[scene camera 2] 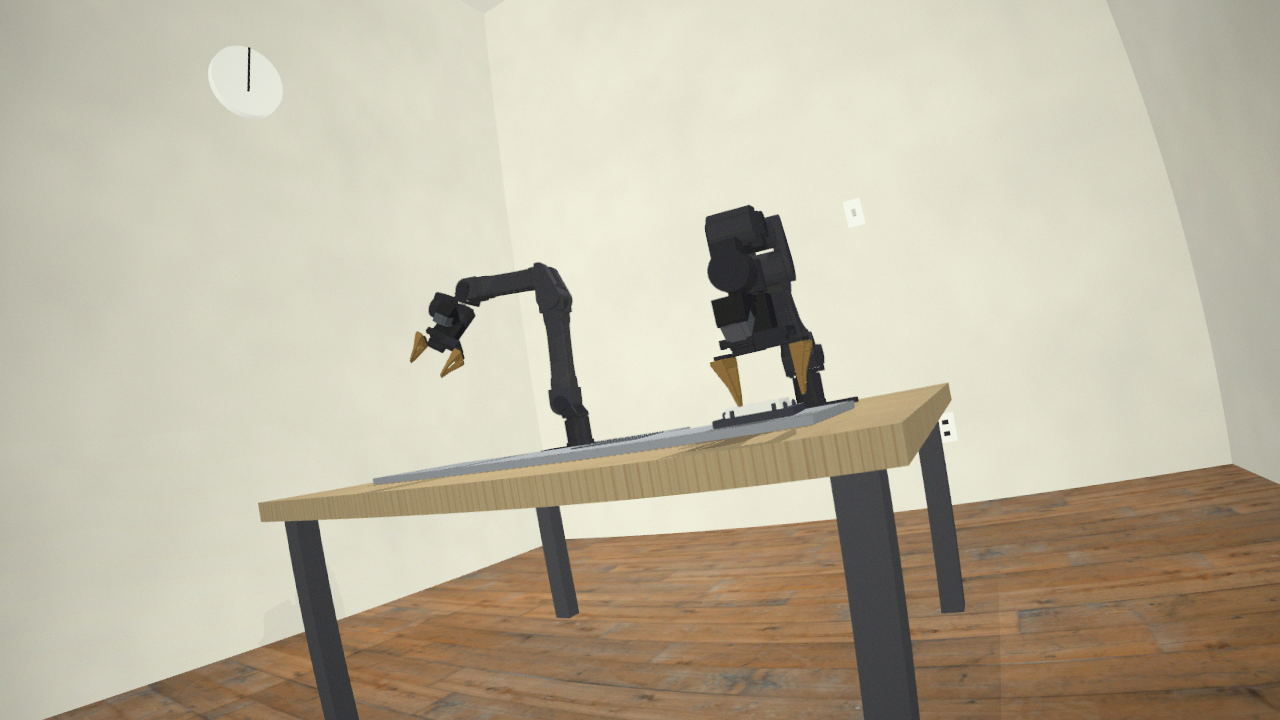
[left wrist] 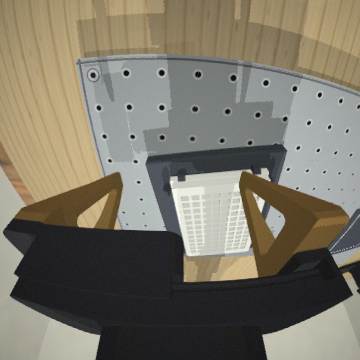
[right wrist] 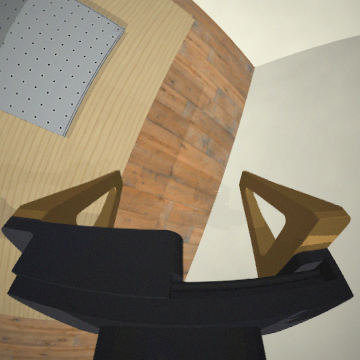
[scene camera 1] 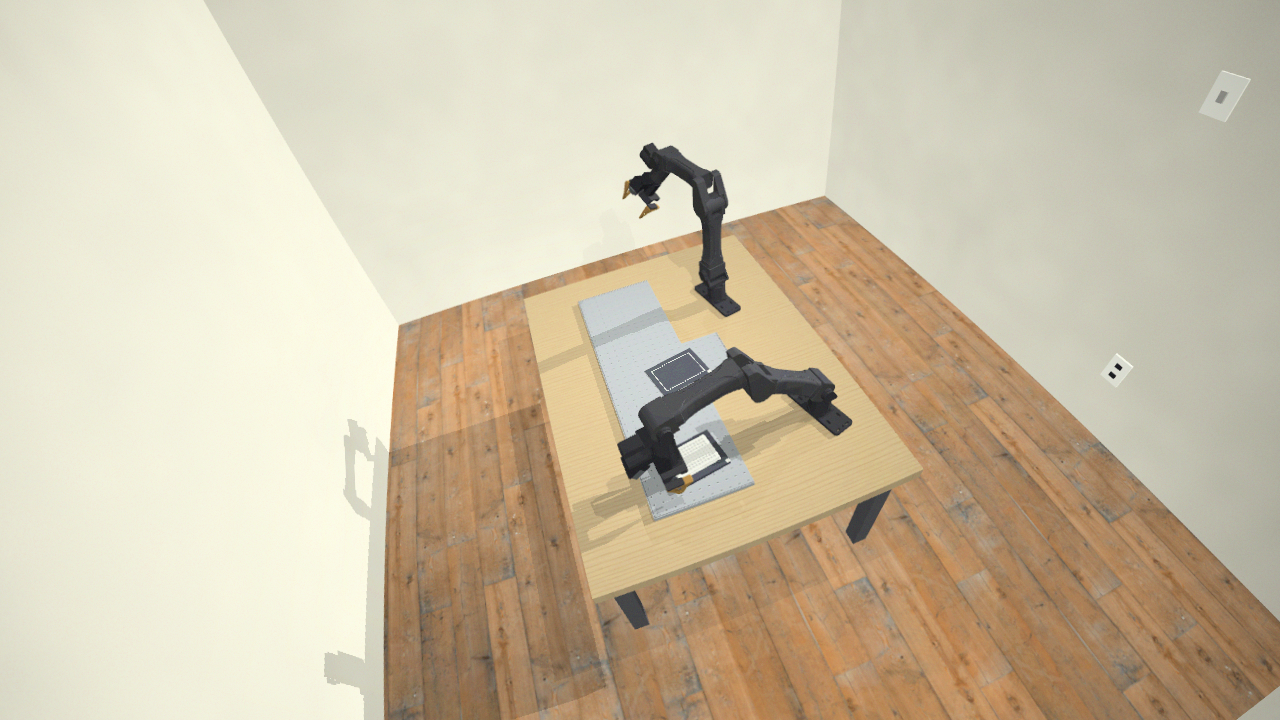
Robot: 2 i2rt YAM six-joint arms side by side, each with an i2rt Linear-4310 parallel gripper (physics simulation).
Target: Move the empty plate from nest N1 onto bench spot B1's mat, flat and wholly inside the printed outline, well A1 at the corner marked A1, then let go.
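Places are measured from the left arm's base along level axes (x right, y ahead, z up), in millimetres.
Pixels of known places: left gripper, fingertip midpoint: (scene camera 2: 771, 400) (left wrist: 180, 177) (scene camera 1: 673, 477); right gripper, fingertip midpoint: (scene camera 2: 425, 369) (right wrist: 180, 176) (scene camera 1: 631, 208); left arm's base at its link origin: (scene camera 1: 818, 408); right arm's base at its link origin: (left wrist: 355, 263) (scene camera 1: 717, 298).
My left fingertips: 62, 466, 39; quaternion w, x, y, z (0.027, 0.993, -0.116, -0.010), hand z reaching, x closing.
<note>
For each thing: its top centre in the pictures, then the offset to it from my left fingertips, as dx, dy, dz. Level surfaces: height alone.
- white gridded plate at its top centre: (left wrist: 219, 227) (scene camera 2: 758, 402) (scene camera 1: 691, 455) +24, -76, +0
- dark raised nest at its top centre: (left wrist: 217, 225) (scene camera 2: 759, 405) (scene camera 1: 692, 456) +23, -77, -4
- dark mat at its surface level: dz -24
The white gridded plate (scene camera 1: 698, 454) (scene camera 2: 756, 408) (left wrist: 215, 215) sits in the dark raised nest (scene camera 1: 713, 468) (scene camera 2: 756, 420) (left wrist: 215, 159). The dark mat (scene camera 1: 677, 370) (left wrist: 350, 232) with a white printed outline lies farther up the board in scene camera 1, with no plate on it. Its corner marking is too small to read. My left gripper (scene camera 2: 771, 398) (left wrist: 180, 177) is open and empty above the nest. In its wrist view one finger is left of the nest, and the other overlaps the plate's right side. My right gripper (scene camera 1: 633, 206) (scene camera 2: 426, 368) (right wrist: 180, 176) is open and empty, high up, away from the plate.
A grey perforated board (scene camera 1: 617, 313) (scene camera 2: 492, 466) (left wrist: 195, 122) (right wrist: 50, 60) lies on the wooden table (scene camera 1: 760, 528) (scene camera 2: 581, 483) under the nest and mat. The left arm (scene camera 1: 693, 394) reaches across the board between the mat and the nest in scene camera 1.
</note>
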